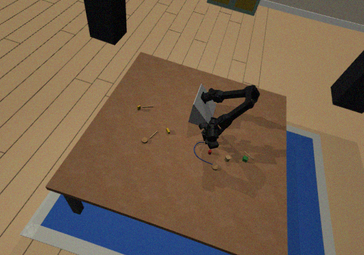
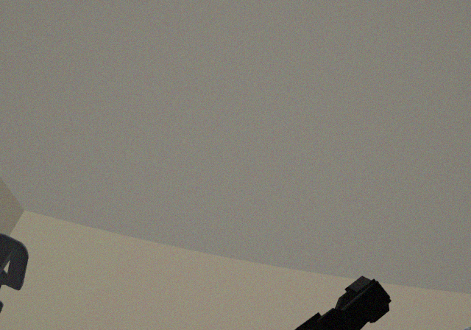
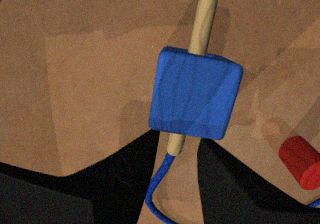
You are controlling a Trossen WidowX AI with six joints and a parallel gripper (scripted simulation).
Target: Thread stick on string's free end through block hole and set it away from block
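Right now the blue cube is 20 mm to the left of my gripper tip and 20 mm behind it. From my gripper tip the other things lie so: wooden cylinder 160 mm to the left, 60 mm ahead; then red peg 60 mm ahead, 50 mm to the left; then thin wooden stick 10 mm to the left, 10 mm behind.
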